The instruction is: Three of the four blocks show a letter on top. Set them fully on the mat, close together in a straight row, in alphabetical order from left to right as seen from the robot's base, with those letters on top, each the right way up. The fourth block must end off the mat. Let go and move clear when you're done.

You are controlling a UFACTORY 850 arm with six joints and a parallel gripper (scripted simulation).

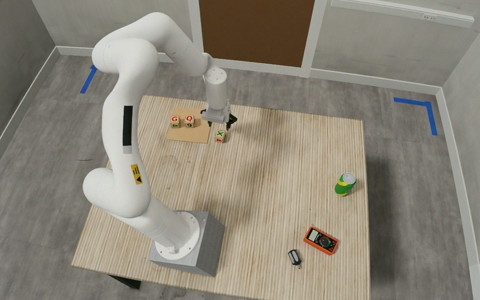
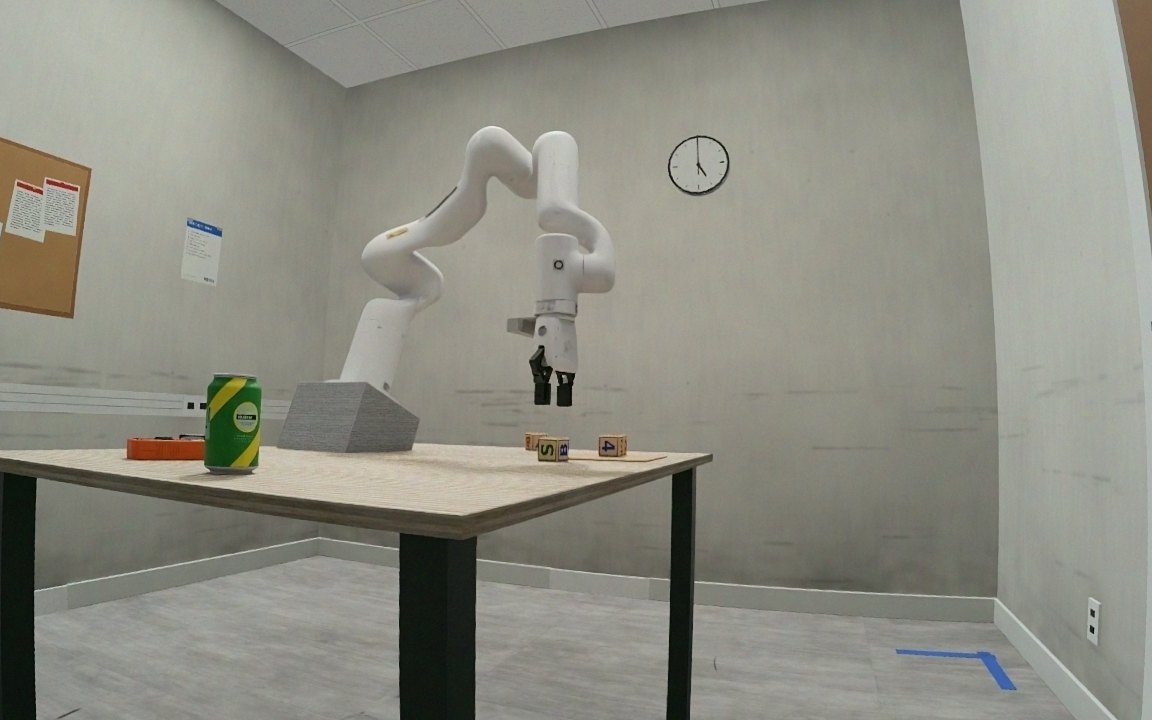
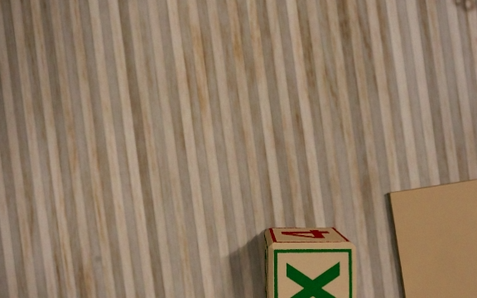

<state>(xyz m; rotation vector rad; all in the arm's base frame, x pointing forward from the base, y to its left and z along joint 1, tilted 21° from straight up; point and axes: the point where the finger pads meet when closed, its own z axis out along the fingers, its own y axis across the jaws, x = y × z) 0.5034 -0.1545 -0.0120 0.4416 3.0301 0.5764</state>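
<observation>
My gripper is now 10 cm above the X block. Round my hand: G block (22 cm to the left, 9 cm below, 9 cm ahead); tan mat (15 cm to the left, 12 cm below, 9 cm ahead); Q block (15 cm to the left, 9 cm below, 9 cm ahead).
</observation>
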